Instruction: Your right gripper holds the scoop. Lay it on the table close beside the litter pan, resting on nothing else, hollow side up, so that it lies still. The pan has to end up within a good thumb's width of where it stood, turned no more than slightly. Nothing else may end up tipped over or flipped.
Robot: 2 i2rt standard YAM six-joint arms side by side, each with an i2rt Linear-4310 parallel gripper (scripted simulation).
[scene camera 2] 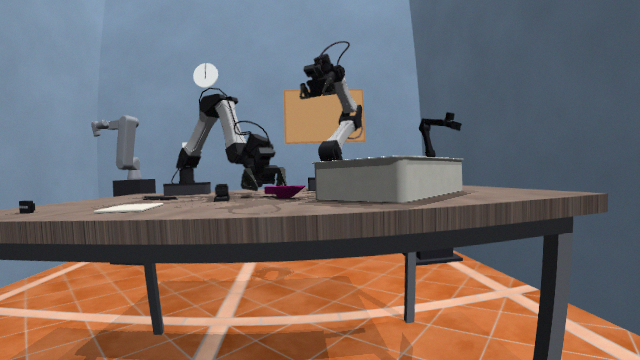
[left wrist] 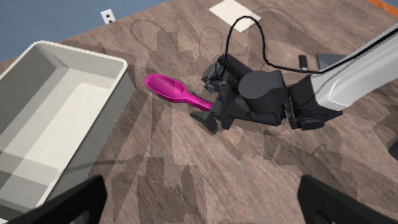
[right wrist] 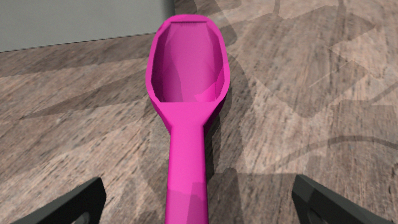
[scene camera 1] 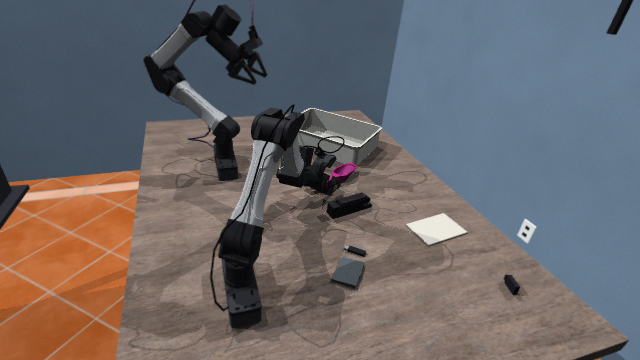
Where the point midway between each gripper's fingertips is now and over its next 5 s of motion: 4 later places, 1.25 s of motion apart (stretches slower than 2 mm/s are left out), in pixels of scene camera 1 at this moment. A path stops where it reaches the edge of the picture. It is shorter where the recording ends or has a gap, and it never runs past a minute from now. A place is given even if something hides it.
My left gripper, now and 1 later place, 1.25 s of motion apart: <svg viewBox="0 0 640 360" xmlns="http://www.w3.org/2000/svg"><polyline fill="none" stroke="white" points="261,79 266,68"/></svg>
My right gripper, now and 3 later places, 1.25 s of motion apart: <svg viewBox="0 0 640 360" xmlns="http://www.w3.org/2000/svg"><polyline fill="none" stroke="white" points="329,180 338,158 336,153 337,144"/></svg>
